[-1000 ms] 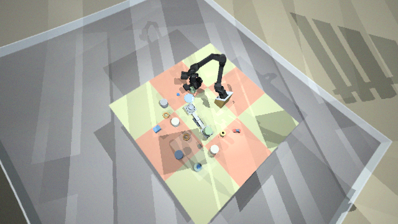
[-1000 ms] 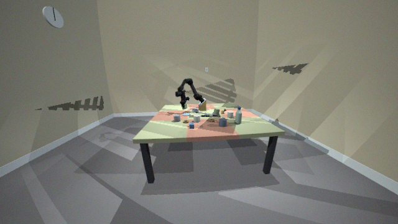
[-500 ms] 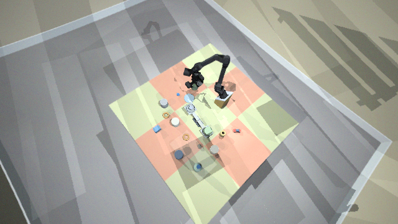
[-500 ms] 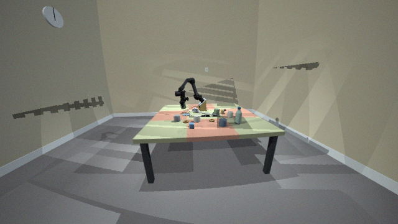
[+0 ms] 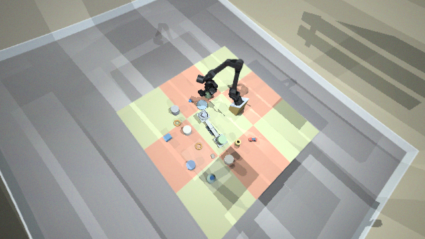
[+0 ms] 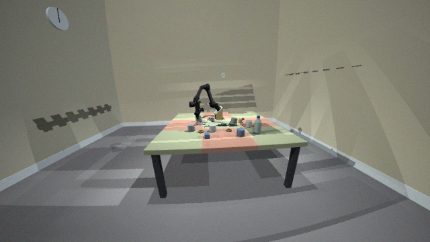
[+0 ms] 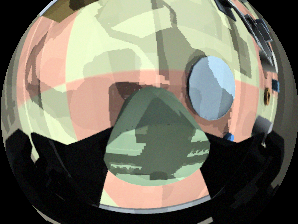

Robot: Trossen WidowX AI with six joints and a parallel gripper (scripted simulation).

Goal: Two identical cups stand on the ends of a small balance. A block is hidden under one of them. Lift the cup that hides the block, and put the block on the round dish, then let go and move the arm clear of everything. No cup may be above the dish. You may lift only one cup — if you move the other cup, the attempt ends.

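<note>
Now: gripper tip 19 cm short of the grey block, 15 cm to the right of it and 4 cm below it. From my gripper tip the other things lie so: blue cube 53 cm ahead, 8 cm to the left, 2 cm below; grey cylinder 33 cm ahead, 5 cm to the right, 1 cm below; pale blue round dish 10 cm ahead, 4 cm to the left, 4 cm below.
</note>
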